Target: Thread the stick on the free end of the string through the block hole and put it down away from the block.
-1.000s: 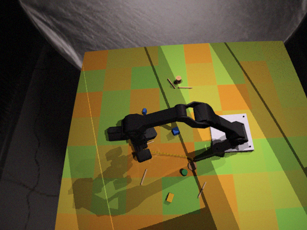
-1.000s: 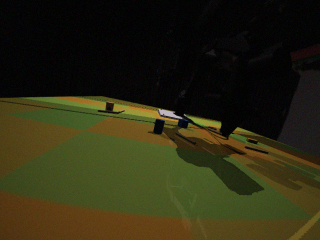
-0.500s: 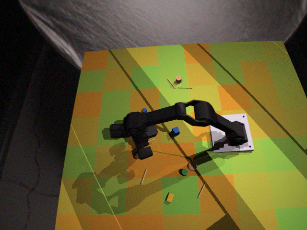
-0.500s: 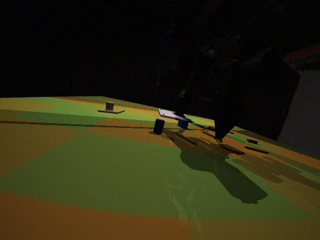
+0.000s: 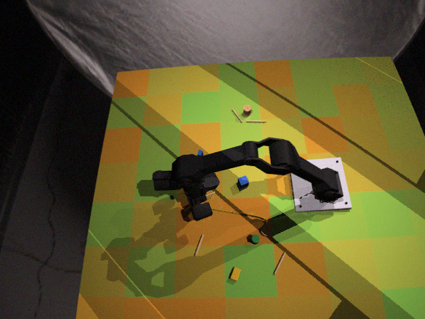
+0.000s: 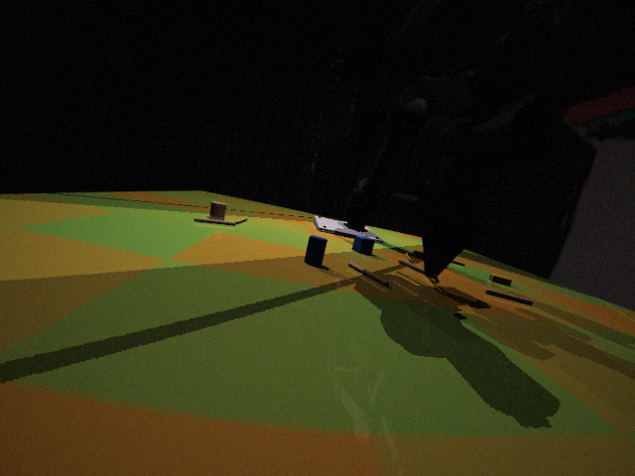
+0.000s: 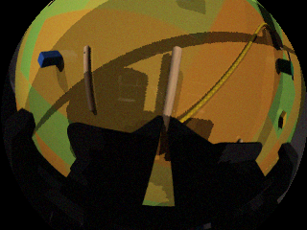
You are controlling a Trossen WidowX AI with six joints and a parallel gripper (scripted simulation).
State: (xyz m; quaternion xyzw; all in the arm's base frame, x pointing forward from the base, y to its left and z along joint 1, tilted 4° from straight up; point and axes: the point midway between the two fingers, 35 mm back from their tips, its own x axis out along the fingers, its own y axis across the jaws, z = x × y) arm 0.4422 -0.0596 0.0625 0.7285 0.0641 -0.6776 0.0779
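Right now the loose stick is 10 cm to the right of my gripper tip, 3 cm behind it and 1 cm below it. Round my gripper tip: round wooden button (21 cm behind, 15 cm to the left, 1 cm below); then thin wooden stick (1 cm behind); then green cylinder (17 cm to the left, 17 cm behind).
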